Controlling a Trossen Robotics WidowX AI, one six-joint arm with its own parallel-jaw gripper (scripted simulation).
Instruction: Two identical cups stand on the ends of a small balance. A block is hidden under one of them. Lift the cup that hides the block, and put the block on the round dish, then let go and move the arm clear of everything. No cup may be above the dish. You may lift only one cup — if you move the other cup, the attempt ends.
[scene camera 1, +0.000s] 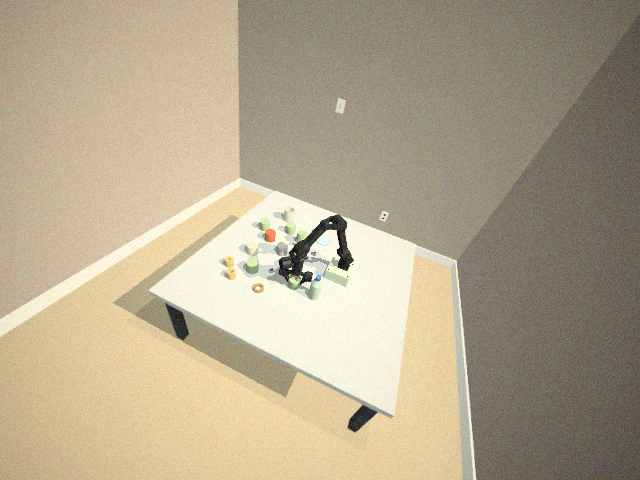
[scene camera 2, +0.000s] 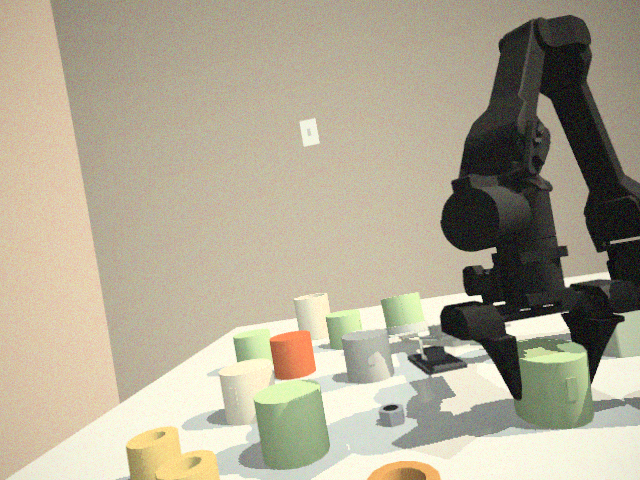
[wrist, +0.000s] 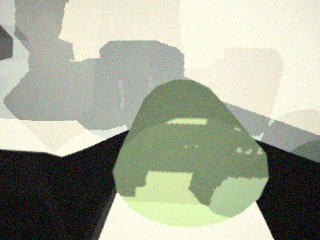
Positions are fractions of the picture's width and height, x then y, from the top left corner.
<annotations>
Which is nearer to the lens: the balance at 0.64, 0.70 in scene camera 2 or the cream cylinder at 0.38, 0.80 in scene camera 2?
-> The cream cylinder.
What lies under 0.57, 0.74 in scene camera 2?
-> A grey cylinder.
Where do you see my gripper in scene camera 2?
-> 0.86, 0.82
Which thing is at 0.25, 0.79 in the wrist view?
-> My gripper.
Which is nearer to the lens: the cream cylinder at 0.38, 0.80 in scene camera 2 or the orange cylinder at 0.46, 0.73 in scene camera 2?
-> The cream cylinder.
</annotations>
